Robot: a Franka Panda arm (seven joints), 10 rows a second.
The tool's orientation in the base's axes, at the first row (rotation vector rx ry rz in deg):
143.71, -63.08, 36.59
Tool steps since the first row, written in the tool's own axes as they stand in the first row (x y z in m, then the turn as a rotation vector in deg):
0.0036, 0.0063, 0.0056, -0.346, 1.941, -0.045
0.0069, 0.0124, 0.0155, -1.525, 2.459, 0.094
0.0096, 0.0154, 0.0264, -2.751, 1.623, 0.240
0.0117, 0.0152, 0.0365, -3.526, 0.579, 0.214
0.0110, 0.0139, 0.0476, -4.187, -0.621, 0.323
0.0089, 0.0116, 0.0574, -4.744, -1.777, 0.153
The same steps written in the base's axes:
-0.0011, -0.0088, -0.0021, -1.681, -1.028, 0.081
-0.0010, -0.0194, -0.0081, -2.743, -0.713, -0.590
0.0012, -0.0280, -0.0156, -2.812, 0.505, -1.448
0.0054, -0.0338, -0.0230, -2.499, 1.663, -1.950
0.0089, -0.0376, -0.0329, -1.964, 2.791, -2.524
0.0120, -0.0394, -0.0426, -1.475, 3.956, -2.803

